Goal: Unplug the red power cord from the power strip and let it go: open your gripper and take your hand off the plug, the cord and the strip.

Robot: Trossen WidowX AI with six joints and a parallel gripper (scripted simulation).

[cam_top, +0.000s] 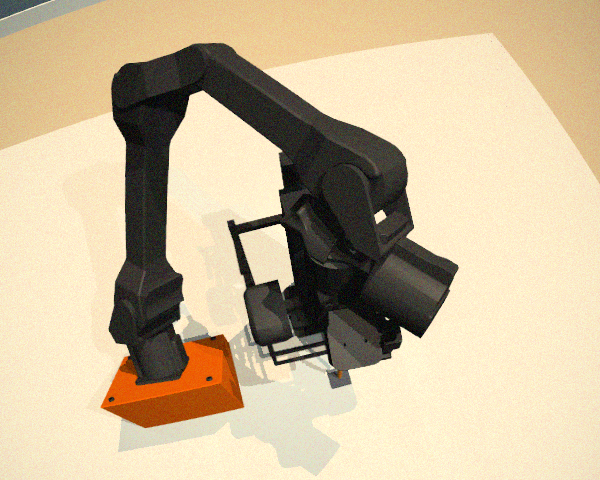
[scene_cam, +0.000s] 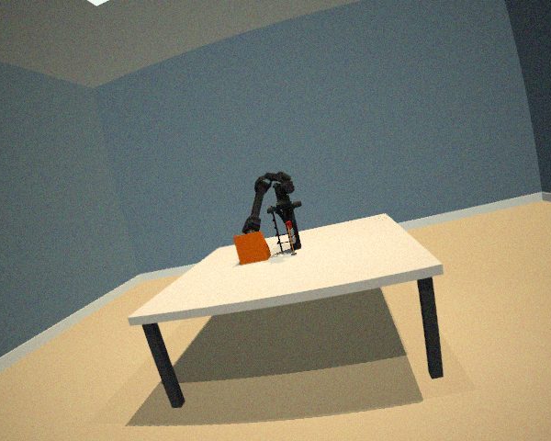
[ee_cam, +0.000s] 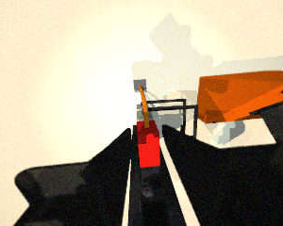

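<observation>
The red plug lies 5 cm to the left of my gripper tip, 1 cm below it and 1 cm behind it. From my gripper tip the other things lie so: grey block (17 cm below, 2 cm to the right).
</observation>
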